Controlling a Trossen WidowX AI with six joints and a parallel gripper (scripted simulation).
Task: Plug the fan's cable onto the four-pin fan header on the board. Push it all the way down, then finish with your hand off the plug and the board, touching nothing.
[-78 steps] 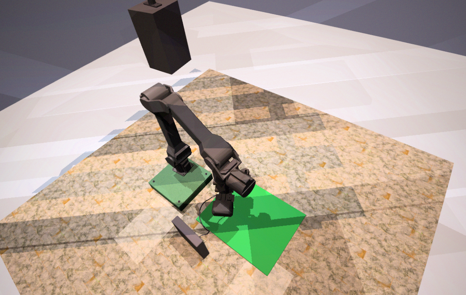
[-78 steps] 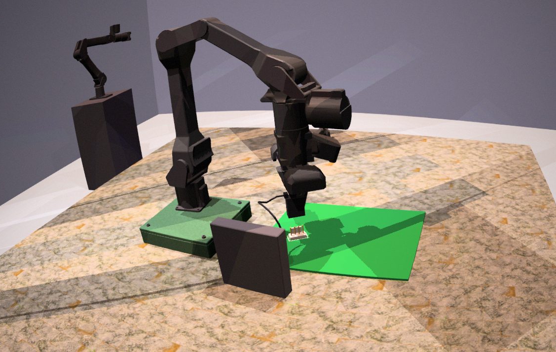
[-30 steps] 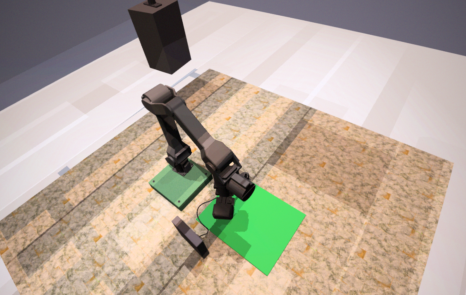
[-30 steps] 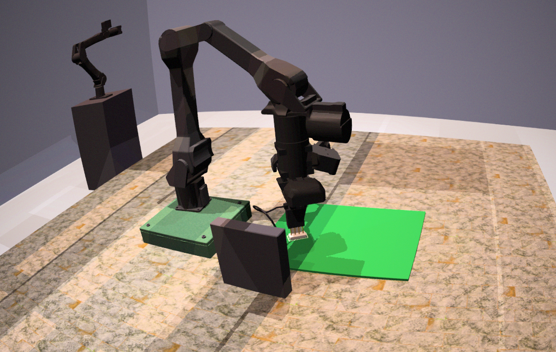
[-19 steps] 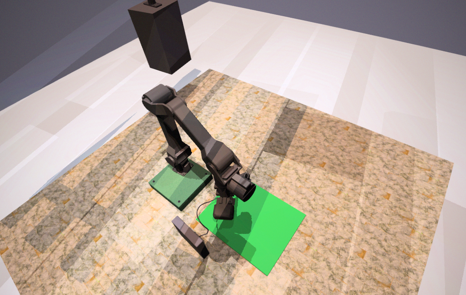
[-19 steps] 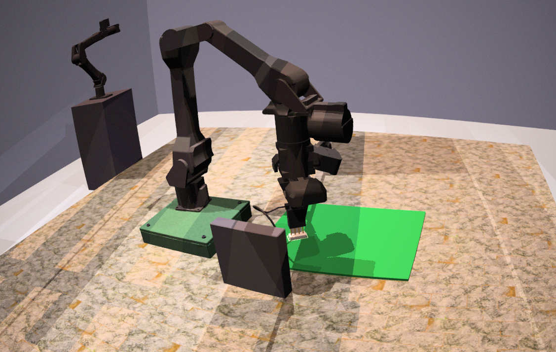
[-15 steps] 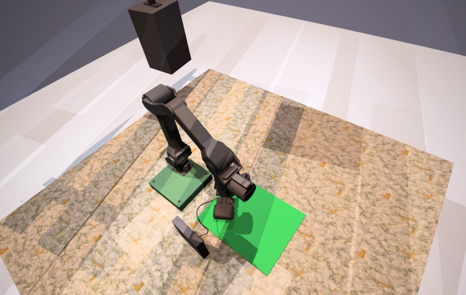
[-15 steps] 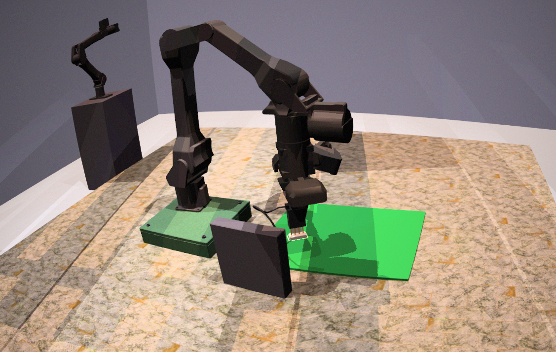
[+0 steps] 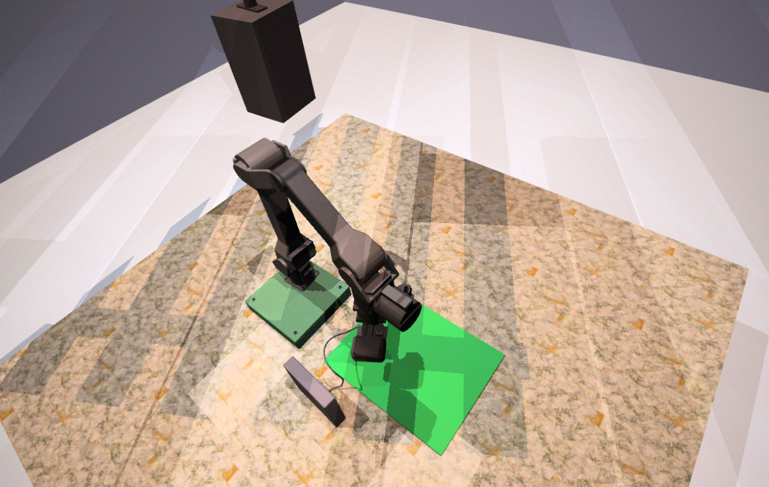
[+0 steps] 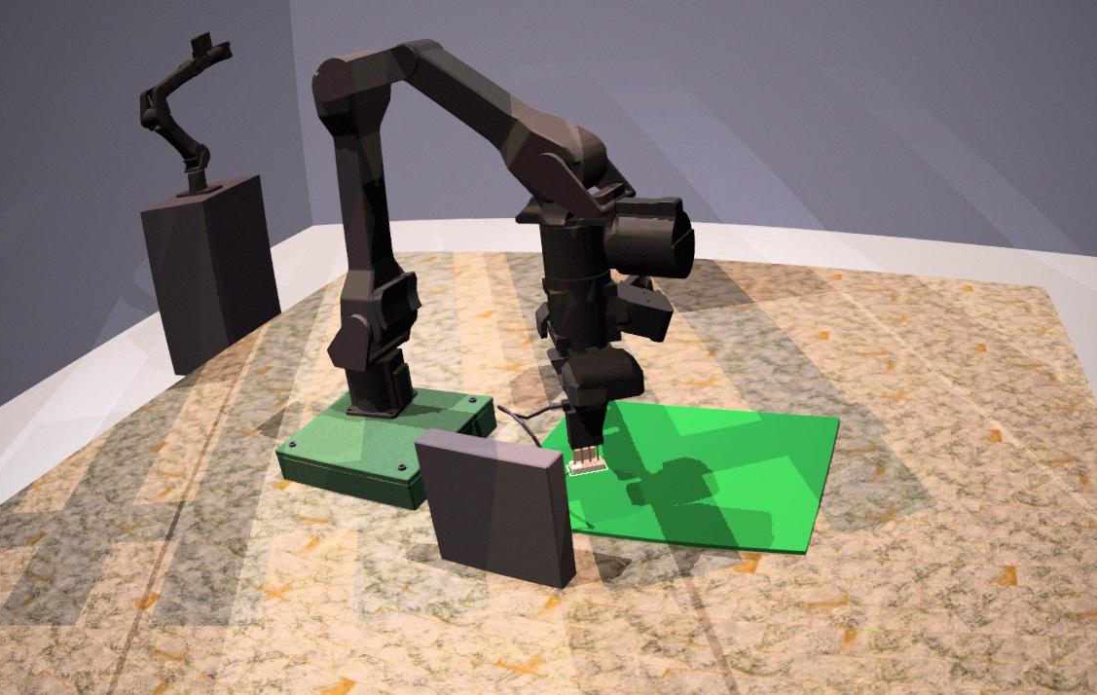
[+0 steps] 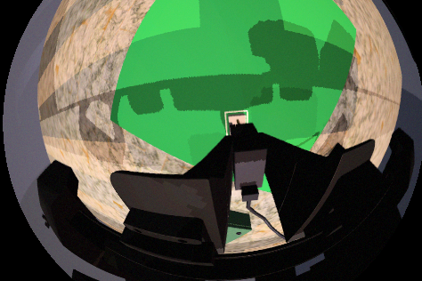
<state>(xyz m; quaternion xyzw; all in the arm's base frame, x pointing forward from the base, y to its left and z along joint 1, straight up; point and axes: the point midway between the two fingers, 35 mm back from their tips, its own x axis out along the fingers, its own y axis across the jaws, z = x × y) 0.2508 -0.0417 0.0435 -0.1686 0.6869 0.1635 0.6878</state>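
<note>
My gripper tip is 10 mm past the dark fan plug and 10 mm below it. Also, from my gripper tip: green board: 80 mm ahead, 10 mm to the left, 60 mm below; then dark fan: 30 mm behind, 160 mm to the right, 20 mm above; then four-pin fan header: 10 mm behind, 40 mm below.
</note>
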